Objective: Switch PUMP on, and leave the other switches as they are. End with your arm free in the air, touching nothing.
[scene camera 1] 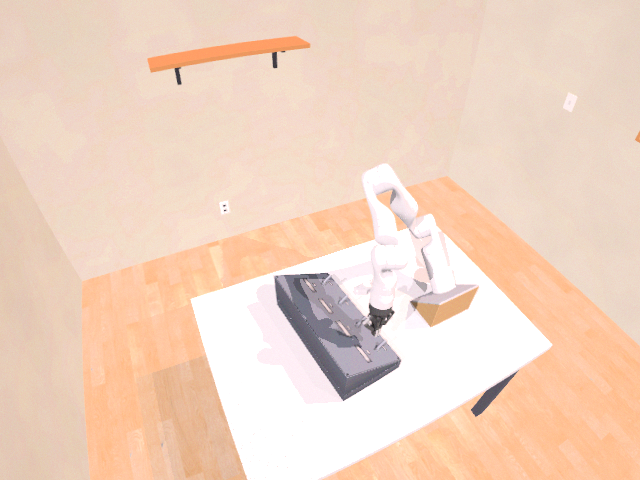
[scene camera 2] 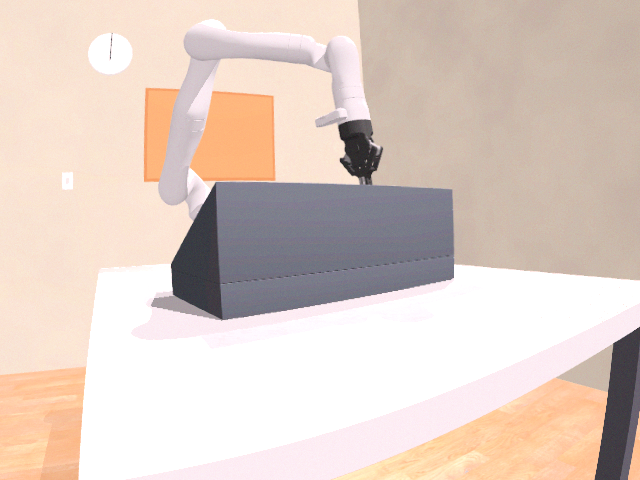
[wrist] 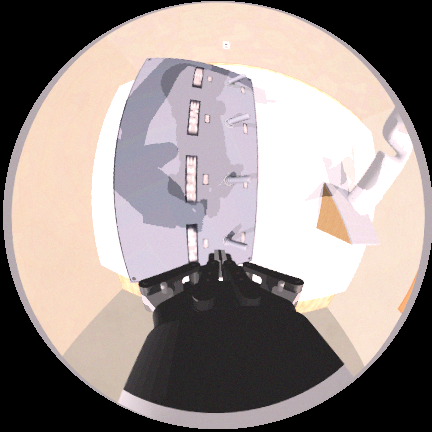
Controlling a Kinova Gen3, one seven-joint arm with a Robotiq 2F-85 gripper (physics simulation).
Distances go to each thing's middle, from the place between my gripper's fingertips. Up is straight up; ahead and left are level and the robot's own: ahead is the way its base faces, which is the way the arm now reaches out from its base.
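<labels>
For the dark grey switch box (scene camera 2: 254, 247), my hand is 9 cm short of it, and it's also 15 cm to the left of the box and 10 cm above it.
</labels>
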